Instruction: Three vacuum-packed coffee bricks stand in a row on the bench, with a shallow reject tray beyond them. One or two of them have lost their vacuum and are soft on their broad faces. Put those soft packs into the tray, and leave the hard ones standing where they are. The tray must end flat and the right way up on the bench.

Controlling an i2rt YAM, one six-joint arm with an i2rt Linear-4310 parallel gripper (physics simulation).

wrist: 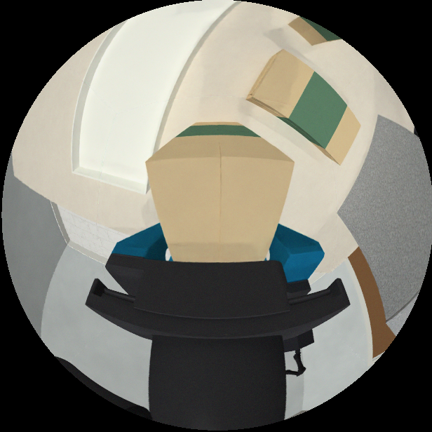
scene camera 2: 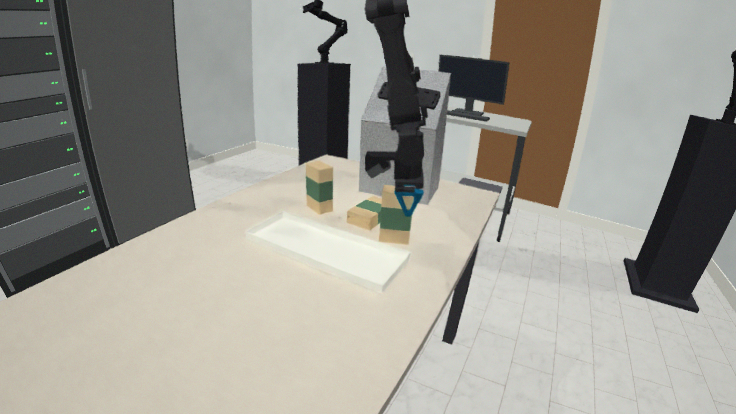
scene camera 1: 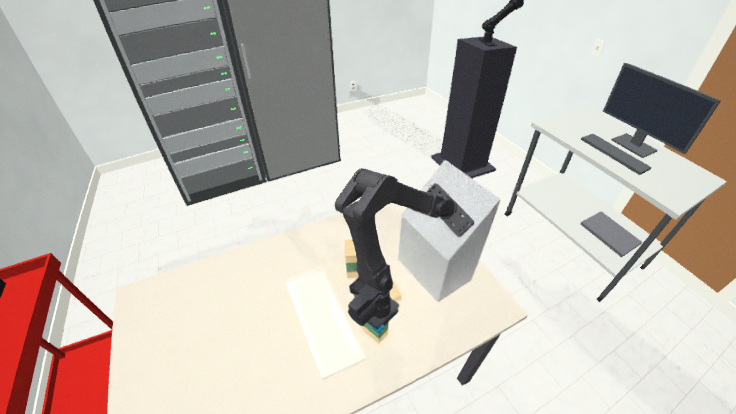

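Pixels of known places: gripper, fingertip midpoint: point(scene camera 2: 408, 211) point(scene camera 1: 381, 326); arm's base at its link origin: point(scene camera 1: 447, 209).
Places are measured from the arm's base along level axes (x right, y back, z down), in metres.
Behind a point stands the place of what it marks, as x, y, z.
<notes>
The right-hand coffee brick point(scene camera 1: 378, 337) @[-0.176, -0.329, 0.285] point(scene camera 2: 395, 221) @[-0.142, -0.344, 0.270] point(wrist: 220, 195) stands upright on the bench. My gripper point(scene camera 1: 380, 325) @[-0.160, -0.310, 0.251] point(scene camera 2: 409, 199) @[-0.160, -0.310, 0.251] point(wrist: 217, 213) is shut on its upper end, with a blue finger against each side. The middle brick point(scene camera 1: 395, 292) @[-0.040, -0.196, 0.299] point(scene camera 2: 362, 217) @[-0.031, -0.319, 0.302] point(wrist: 320, 110) lies flat; the arm hides much of it in scene camera 1. The far brick point(scene camera 1: 350, 251) @[0.124, -0.299, 0.194] point(scene camera 2: 319, 190) @[0.113, -0.322, 0.256] stands upright, and part of it shows at the top of the wrist view point(wrist: 314, 34). The white tray point(scene camera 1: 324, 324) @[-0.036, -0.469, 0.331] point(scene camera 2: 329, 252) @[-0.034, -0.475, 0.331] point(wrist: 130, 90) lies flat and upright beside the row, with no brick in it.
The grey block point(scene camera 1: 424, 257) point(scene camera 2: 378, 154) point(wrist: 390, 210) that carries the arm stands close behind the row. The bench point(scene camera 1: 205, 329) @[0.111, -0.869, 0.334] point(scene camera 2: 231, 308) @[0.004, -0.755, 0.334] has an edge near the held brick. A red cart point(scene camera 1: 46, 260), a server cabinet and a desk stand off the bench.
</notes>
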